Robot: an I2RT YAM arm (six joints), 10 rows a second.
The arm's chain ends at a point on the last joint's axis. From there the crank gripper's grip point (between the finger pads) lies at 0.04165 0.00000 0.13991 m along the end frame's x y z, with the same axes.
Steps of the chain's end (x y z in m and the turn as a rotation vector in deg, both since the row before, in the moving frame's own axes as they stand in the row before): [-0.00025 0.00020 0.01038 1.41 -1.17 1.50]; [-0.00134 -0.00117 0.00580 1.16 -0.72 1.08]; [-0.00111 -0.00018 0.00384 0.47 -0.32 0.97]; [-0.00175 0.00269 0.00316 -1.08 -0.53 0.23]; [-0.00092 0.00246 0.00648 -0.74 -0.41 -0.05]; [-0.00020 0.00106 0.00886 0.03 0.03 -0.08]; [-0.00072 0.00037 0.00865 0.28 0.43 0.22]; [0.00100 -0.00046 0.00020 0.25 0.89 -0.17]
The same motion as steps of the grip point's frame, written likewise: [-0.00308 -0.00220 0.01117 1.41 -1.17 1.50]; [-0.00308 -0.00324 0.00629 1.16 -0.72 1.08]; [-0.00189 -0.00063 0.00407 0.47 -0.32 0.97]; [-0.00305 0.00550 0.00351 -1.08 -0.53 0.23]; [-0.00192 0.00423 0.00676 -0.74 -0.41 -0.05]; [-0.00013 0.00093 0.00884 0.03 0.03 -0.08]; [0.00033 -0.00015 0.00833 0.28 0.43 0.22]; [0.00317 -0.00120 -0.00047 0.25 0.89 -0.17]
